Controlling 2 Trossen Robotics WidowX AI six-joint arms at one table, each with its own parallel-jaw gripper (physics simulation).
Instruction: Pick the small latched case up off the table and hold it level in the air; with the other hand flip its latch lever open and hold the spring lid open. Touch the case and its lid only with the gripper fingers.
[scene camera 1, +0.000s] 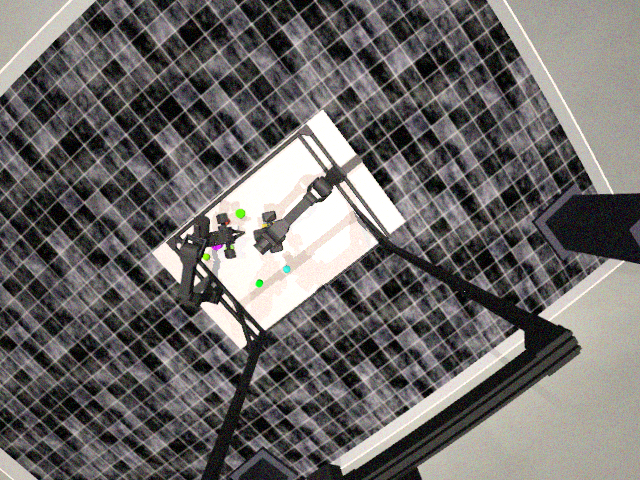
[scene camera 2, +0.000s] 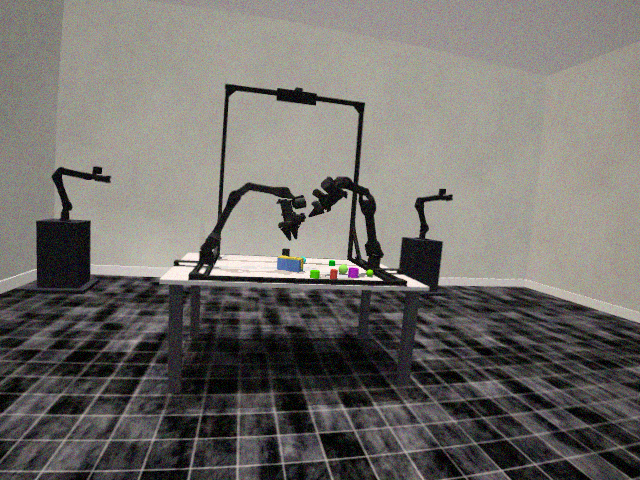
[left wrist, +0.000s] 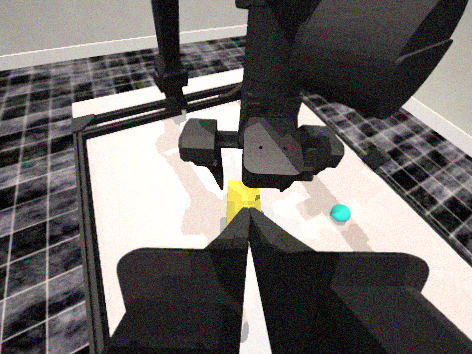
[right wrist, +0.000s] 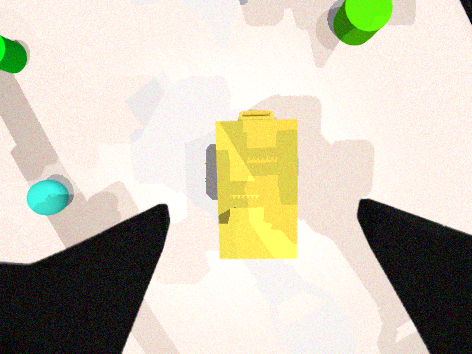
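Seen in the pictures: left gripper, fingertip midpoint: (scene camera 1: 245, 232) (scene camera 2: 309, 216) (left wrist: 247, 213); right gripper, fingertip midpoint: (scene camera 2: 293, 240) (left wrist: 251, 189) (right wrist: 262, 210); left arm's base at its link origin: (scene camera 1: 216, 292) (scene camera 2: 373, 266); right arm's base at its link origin: (scene camera 1: 336, 174) (scene camera 2: 205, 263) (left wrist: 176, 103).
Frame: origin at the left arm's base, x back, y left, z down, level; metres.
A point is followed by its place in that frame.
Observation:
The latched case (scene camera 2: 290, 264) @[x -0.507, y 0.077, z -0.015 m] (left wrist: 243, 194) @[x -0.525, y 0.027, z -0.046 m] (right wrist: 257, 190) @[x -0.500, y 0.041, z -0.046 m] has blue sides and a yellow top. It sits level on the table, its lid shut. A small yellow latch part (right wrist: 256, 115) @[x -0.444, y 0.076, z -0.032 m] sticks out at its upper short edge in the right wrist view. My right gripper (scene camera 2: 292, 238) @[x -0.494, y 0.043, z -0.140 m] (right wrist: 262, 210) @[x -0.494, y 0.043, z -0.140 m] is open and empty, pointing down above the case, with a fingertip out past each long side in the right wrist view. My left gripper (scene camera 1: 242, 233) @[x -0.435, y 0.110, z -0.270 m] (scene camera 2: 310, 215) @[x -0.435, y 0.110, z -0.270 m] (left wrist: 247, 213) @[x -0.435, y 0.110, z -0.270 m] is shut and empty, higher up and beside the right gripper. Most of the case is hidden in scene camera 1.
A dark grey block (scene camera 2: 285, 251) (right wrist: 211, 171) stands close beside the case. A cyan ball (scene camera 1: 286, 269) @[x -0.388, y -0.165, z -0.021 m] (left wrist: 340, 213) @[x -0.385, y -0.154, z -0.017 m] (right wrist: 48, 197) @[x -0.390, y -0.154, z -0.017 m] lies farther off. A red cylinder (scene camera 2: 333, 273) @[x -0.332, y 0.263, z -0.010 m], a purple cube (scene camera 2: 353, 272) @[x -0.210, y 0.214, z -0.008 m] and several green objects stand on the table. A black frame (scene camera 2: 223, 149) @[x -0.876, y -0.388, z -0.627 m] rises over it.

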